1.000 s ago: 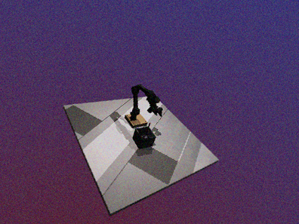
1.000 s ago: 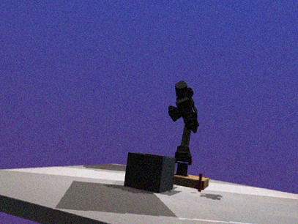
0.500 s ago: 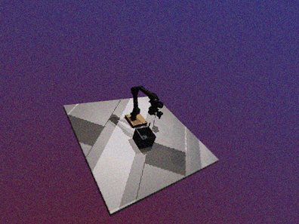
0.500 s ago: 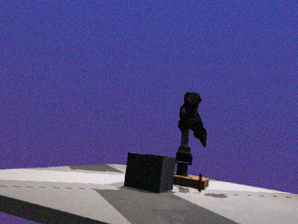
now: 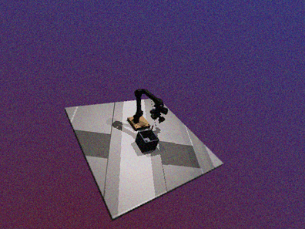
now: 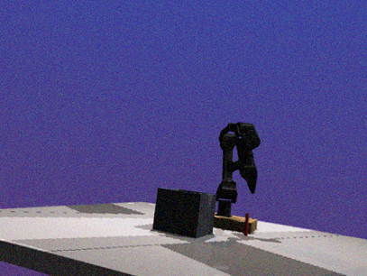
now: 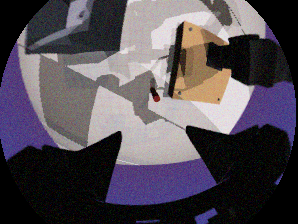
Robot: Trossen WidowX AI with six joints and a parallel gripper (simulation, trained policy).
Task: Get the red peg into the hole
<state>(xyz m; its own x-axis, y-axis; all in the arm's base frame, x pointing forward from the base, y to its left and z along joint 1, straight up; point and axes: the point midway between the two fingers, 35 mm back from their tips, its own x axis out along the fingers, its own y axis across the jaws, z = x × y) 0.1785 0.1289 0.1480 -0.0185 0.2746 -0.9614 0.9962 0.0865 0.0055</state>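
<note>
Right now my gripper tip is 12 cm above the red peg, 2 cm to the left of it and 1 cm past it. From my gripper tip the other things lie so: grey plate 21 cm to the right, 15 cm ahead, 11 cm below.
</note>
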